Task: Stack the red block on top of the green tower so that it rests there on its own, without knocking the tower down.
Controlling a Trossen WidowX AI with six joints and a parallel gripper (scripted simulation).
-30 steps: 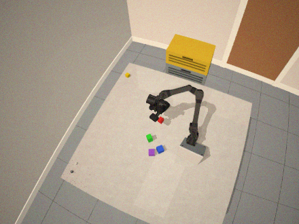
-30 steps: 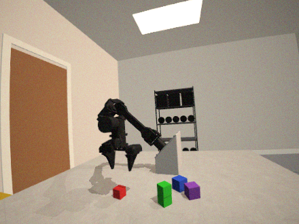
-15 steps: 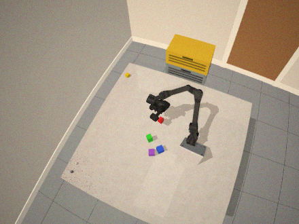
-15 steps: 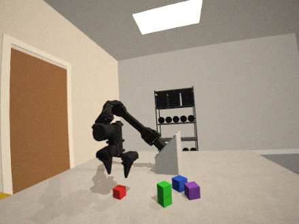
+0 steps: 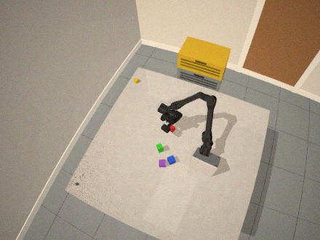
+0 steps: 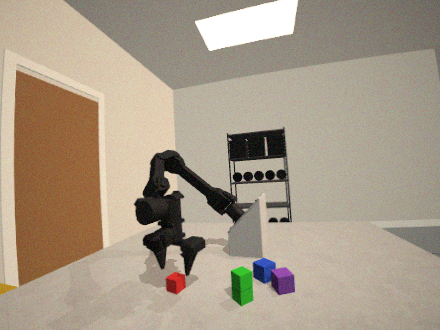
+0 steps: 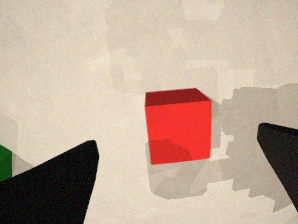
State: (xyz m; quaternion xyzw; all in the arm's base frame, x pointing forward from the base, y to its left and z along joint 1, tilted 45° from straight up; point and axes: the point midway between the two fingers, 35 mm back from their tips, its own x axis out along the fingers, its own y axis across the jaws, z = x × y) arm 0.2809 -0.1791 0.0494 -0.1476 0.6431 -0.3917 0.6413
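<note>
Now: gripper tip 3 cm above the red block. Round my gripper tip: small yellow block (46 cm ahead, 36 cm to the right, 3 cm below); then purple block (3 cm behind, 29 cm to the left, 3 cm below); then blue block (8 cm behind, 25 cm to the left, 3 cm below).
</note>
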